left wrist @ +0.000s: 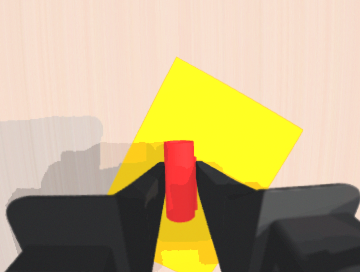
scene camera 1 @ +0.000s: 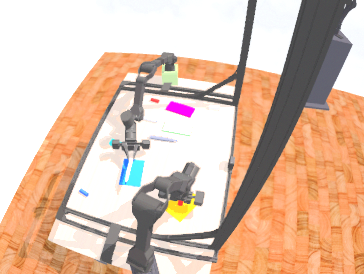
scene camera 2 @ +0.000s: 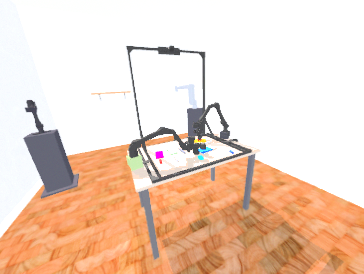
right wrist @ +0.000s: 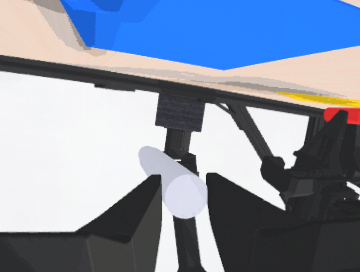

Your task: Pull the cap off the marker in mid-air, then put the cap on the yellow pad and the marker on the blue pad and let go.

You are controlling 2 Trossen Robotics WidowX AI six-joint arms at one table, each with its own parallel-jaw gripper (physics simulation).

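Places are measured from the left arm's base along level axes (x ahead, y left, z up), in millimetres.
Where they show: left gripper, fingertip midpoint: (left wrist: 180,167) (scene camera 2: 199,140) (right wrist: 350,111); right gripper, fingertip midpoint: (scene camera 1: 131,160) (right wrist: 183,183); left arm's base, origin of the base link: (scene camera 1: 142,264) (scene camera 2: 225,131) (right wrist: 179,127); right arm's base, origin of the base link: (scene camera 1: 169,68) (scene camera 2: 133,155).
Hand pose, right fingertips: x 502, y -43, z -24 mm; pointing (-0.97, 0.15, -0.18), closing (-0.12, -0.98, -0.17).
Things, the pixels of their top centre, and the offset from my right fingertips.
- red cap, middle of its top: (left wrist: 181,186) (right wrist: 343,124) (scene camera 1: 181,199) dx -228, dy -180, dz -36 mm
- white marker, middle of its top: (right wrist: 155,181) (scene camera 1: 127,169) dx -58, dy +20, dz +19 mm
- blue pad, middle of its top: (right wrist: 184,39) (scene camera 1: 131,172) dx -23, dy +10, dz -63 mm
- magenta pad, middle of its top: (scene camera 1: 180,108) dx +321, dy -321, dz -56 mm
- small red piece, middle of its top: (scene camera 1: 154,99) dx +424, dy -193, dz -43 mm
- lavender pen, middle of its top: (scene camera 1: 163,137) dx +130, dy -182, dz -45 mm
- small blue piece, middle of its top: (scene camera 1: 83,191) dx -93, dy +268, dz -43 mm
My left gripper (left wrist: 180,167) is shut on the red cap (left wrist: 180,175) (scene camera 1: 180,203) (right wrist: 342,115) and holds it above the yellow pad (left wrist: 220,110) (scene camera 1: 181,215). The pad's lower part is partly hidden by the fingers in the left wrist view. My right gripper (right wrist: 183,183) (scene camera 1: 131,159) is shut on the white marker (right wrist: 186,196) (scene camera 1: 128,171), which slants between the fingers, apart from the cap. The marker is over the blue pad (scene camera 1: 136,173) (right wrist: 215,30) in scene camera 1. Its tip is hidden in the right wrist view.
A magenta pad (scene camera 1: 180,109), a small red piece (scene camera 1: 155,100), a lavender pen (scene camera 1: 163,138) and a small blue piece (scene camera 1: 83,192) lie on the table. A pale green box (scene camera 1: 170,75) stands near the right arm's base. A dark frame (scene camera 1: 150,90) runs around the table.
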